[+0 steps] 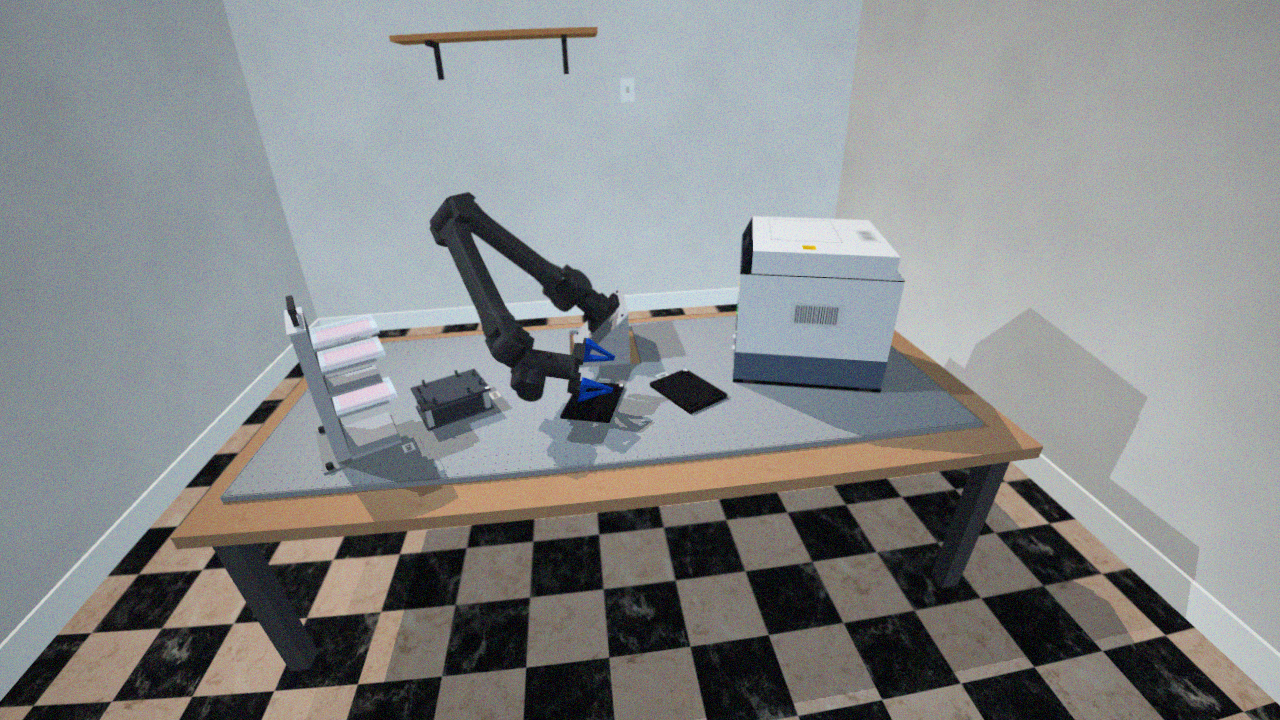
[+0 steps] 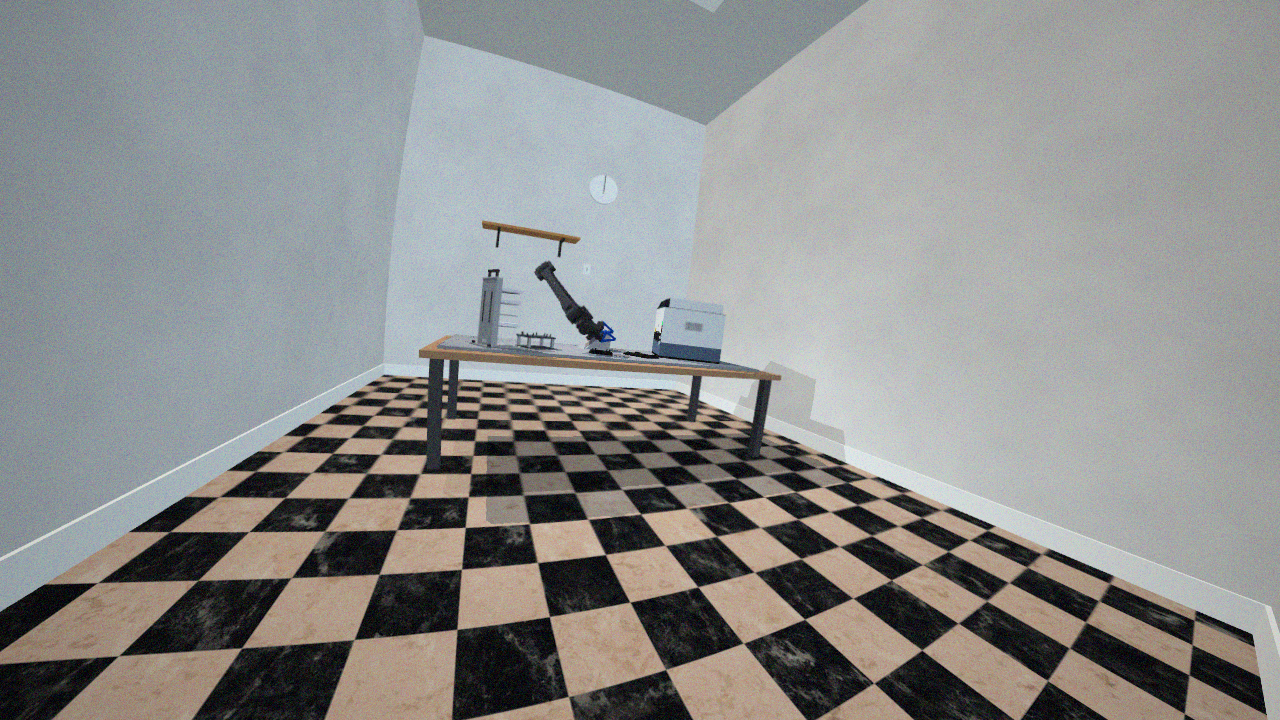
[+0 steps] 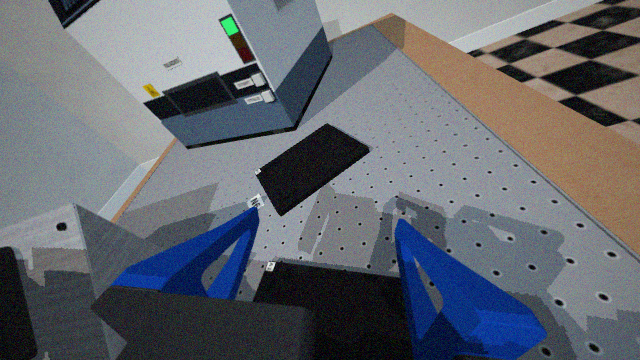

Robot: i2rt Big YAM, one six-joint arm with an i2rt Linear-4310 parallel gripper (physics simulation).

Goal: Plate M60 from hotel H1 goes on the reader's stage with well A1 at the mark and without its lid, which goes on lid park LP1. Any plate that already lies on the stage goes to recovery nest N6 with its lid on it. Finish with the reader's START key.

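Places are measured from the arm's base along level axes (x ahead, y left, z up), in metres.
Where they show: gripper, fingertip midpoint: (image 1: 613, 373) (image 2: 614, 335) (image 3: 326, 219); arm's base, origin of the base link: (image 1: 605, 314).
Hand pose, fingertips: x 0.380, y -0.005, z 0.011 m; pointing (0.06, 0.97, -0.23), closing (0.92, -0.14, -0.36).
Note:
Things, the pixels of their centre, and the offset from my fingertips. "spot": a spot on its surface instead. Level surfaces: height alone.
- nearer black pad, surface spot: (image 3: 350, 290) spot: dx -0.010, dy -0.017, dz -0.092 m
- second black pad, surface spot: (image 3: 312, 167) (image 1: 680, 391) spot: dx -0.042, dy +0.167, dz -0.090 m
- label, surface spot: (image 3: 255, 202) spot: dx -0.146, dy +0.140, dz -0.101 m
- blue reader, body centre: (image 1: 806, 298) (image 3: 225, 35) (image 2: 686, 330) dx -0.193, dy +0.543, dz +0.075 m
- dark front panel, body centre: (image 3: 199, 96) dx -0.249, dy +0.371, dz +0.017 m
- lit green lamp, body centre: (image 3: 229, 26) dx -0.098, dy +0.319, dz +0.097 m
- hotel, body centre: (image 1: 336, 374) (image 2: 497, 308) dx +0.033, dy -0.599, dz +0.074 m
- wooden table, its level: dz -0.114 m
My gripper (image 1: 614, 373) (image 2: 612, 333) (image 3: 326, 219) is open and empty, with blue fingers. It hangs above the nearer black pad (image 1: 590, 410) (image 3: 350, 290). A second black pad (image 1: 689, 391) (image 3: 312, 167) lies closer to the reader, beside a label (image 3: 255, 202) that reads N6. The white and blue reader (image 1: 814, 331) (image 2: 693, 329) (image 3: 125, 50) has a dark front panel (image 3: 200, 94), two white keys (image 3: 258, 80) (image 3: 268, 96) and a lit green lamp (image 3: 229, 26). Its stage does not show. The hotel (image 1: 315, 376) (image 2: 489, 310) bears pink-white plates (image 1: 347, 332) (image 1: 350, 354) (image 1: 364, 395). Their labels are unreadable.
A dark fixture with upright pegs (image 1: 453, 396) (image 2: 535, 340) stands between the hotel and the nearer pad. The arm's grey base bracket (image 1: 615, 335) (image 3: 95, 260) stands behind the pads. The perforated board lies on a wooden table (image 1: 644, 486). A wall shelf (image 1: 494, 35) hangs behind.

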